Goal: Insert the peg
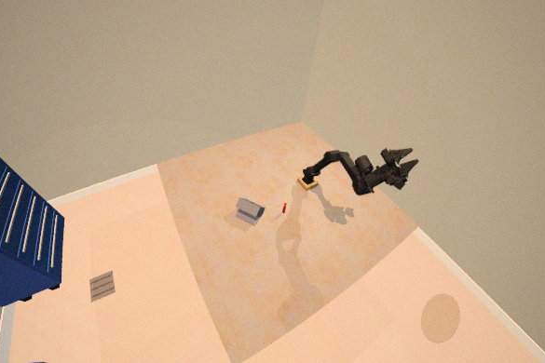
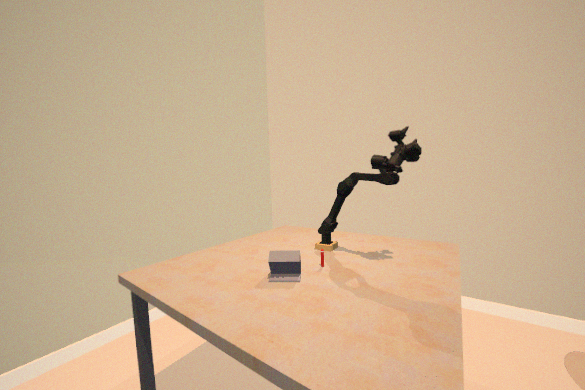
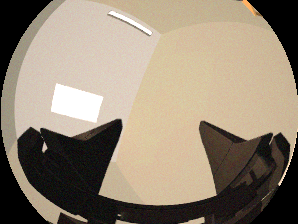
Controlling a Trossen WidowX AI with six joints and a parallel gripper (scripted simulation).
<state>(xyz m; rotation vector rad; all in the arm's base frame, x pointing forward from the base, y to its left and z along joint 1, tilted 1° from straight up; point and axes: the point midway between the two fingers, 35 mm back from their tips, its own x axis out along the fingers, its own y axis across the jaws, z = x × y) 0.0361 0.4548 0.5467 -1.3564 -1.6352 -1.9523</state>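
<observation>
The red peg is 260 mm ahead of my gripper tip, 350 mm to the right of it and 560 mm below it. Round my gripper tip: grey sloped panel 420 mm ahead, 450 mm to the right, 560 mm below.
</observation>
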